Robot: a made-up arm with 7 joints. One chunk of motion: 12 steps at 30 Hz.
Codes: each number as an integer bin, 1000 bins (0 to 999) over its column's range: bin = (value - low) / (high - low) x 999, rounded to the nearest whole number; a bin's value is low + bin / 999 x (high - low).
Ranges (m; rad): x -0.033..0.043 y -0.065..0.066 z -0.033..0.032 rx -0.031..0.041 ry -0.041..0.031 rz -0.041..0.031
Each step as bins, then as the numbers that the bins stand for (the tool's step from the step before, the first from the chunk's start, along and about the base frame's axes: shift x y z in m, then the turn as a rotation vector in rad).
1 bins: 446 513 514 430 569 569
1 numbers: 0.00093 0.00227 0.00044 -0.00001 0.00001 0.00001
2 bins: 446 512 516 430 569 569
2 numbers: 0.00093 0.00214 0.00057 -0.00001 0.00001 0.00001
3 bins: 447 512 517 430 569 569
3 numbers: 0.00101 0.00214 0.00064 -0.00001 0.00001 0.00001
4 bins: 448 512 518 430 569 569
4 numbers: 0.00108 0.00214 0.00070 -0.00001 0.00001 0.00001
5 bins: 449 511 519 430 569 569
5 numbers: 0.00116 0.00201 0.00077 -0.00001 0.00001 0.00001
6 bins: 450 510 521 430 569 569
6 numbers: 0.00123 0.00188 0.00090 -0.00001 0.00001 0.00001
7 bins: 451 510 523 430 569 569
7 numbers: 0.00131 0.00188 0.00103 -0.00001 0.00001 0.00001
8 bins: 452 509 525 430 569 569
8 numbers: 0.00139 0.00175 0.00116 -0.00001 0.00001 0.00001
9 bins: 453 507 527 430 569 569
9 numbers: 0.00146 0.00148 0.00129 -0.00001 0.00001 0.00001
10 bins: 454 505 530 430 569 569
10 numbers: 0.00154 0.00122 0.00148 -0.00001 0.00001 0.00001
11 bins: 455 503 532 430 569 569
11 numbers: 0.00161 0.00096 0.00161 -0.00001 0.00001 0.00001
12 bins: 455 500 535 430 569 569
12 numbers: 0.00161 0.00057 0.00181 -0.00001 0.00001 0.00001
